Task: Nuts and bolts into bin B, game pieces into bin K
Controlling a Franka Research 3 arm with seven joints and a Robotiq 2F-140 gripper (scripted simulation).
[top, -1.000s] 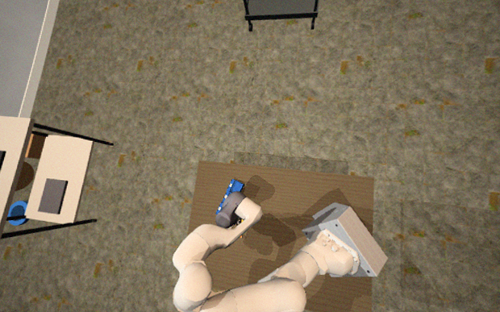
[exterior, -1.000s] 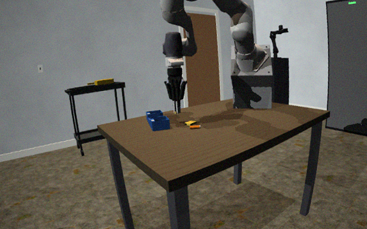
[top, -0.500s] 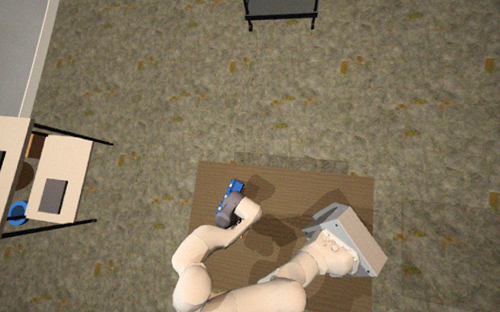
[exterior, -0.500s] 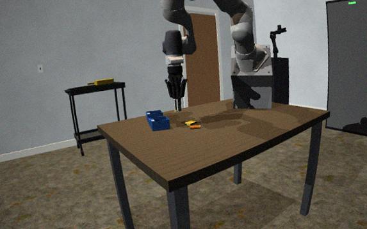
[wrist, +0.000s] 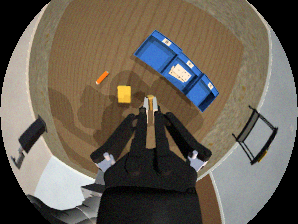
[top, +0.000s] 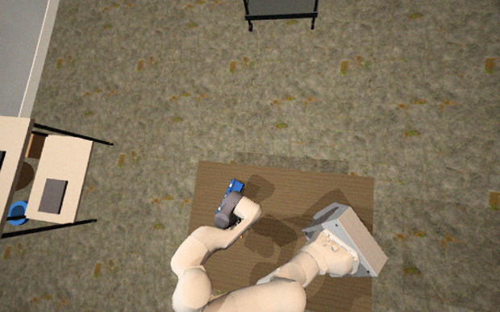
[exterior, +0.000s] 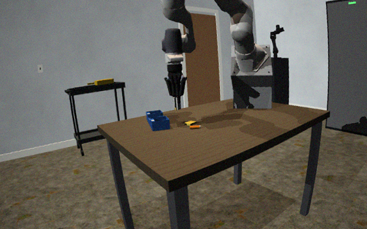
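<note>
Right now my hand is 11 cm short of the pale beige piece, 3 cm to the left of it and 8 cm above it. Also, from my hand: yellow block: 5 cm behind, 6 cm to the left, 10 cm below; orange piece: 5 cm behind, 15 cm to the left, 10 cm below; thin tan bolt: 3 cm below.
</note>
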